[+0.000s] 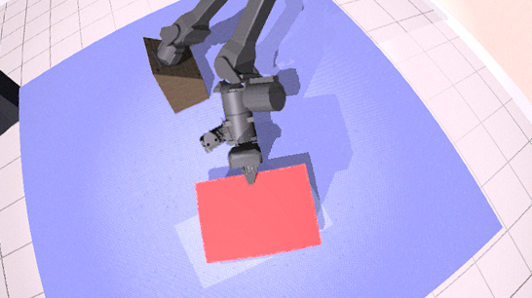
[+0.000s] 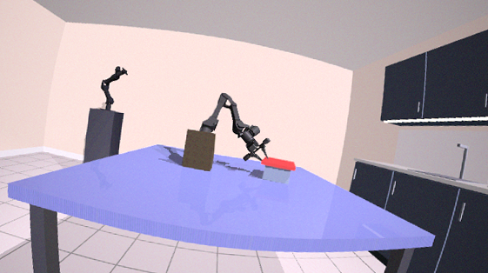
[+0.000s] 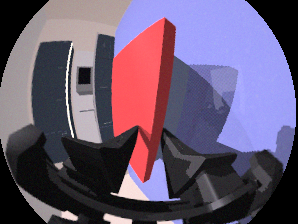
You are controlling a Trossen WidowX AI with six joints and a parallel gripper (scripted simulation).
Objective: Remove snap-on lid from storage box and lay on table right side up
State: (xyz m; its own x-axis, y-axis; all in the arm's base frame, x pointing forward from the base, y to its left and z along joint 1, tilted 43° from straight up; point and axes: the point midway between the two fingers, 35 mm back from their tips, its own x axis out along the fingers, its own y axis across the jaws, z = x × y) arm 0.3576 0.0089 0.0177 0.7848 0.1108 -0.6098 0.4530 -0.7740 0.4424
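Right now my gripper tip is 70 mm short of the red lid and 30 mm to the left of it. Round my gripper tip: storage box 70 mm ahead, 40 mm below, 30 mm to the right.
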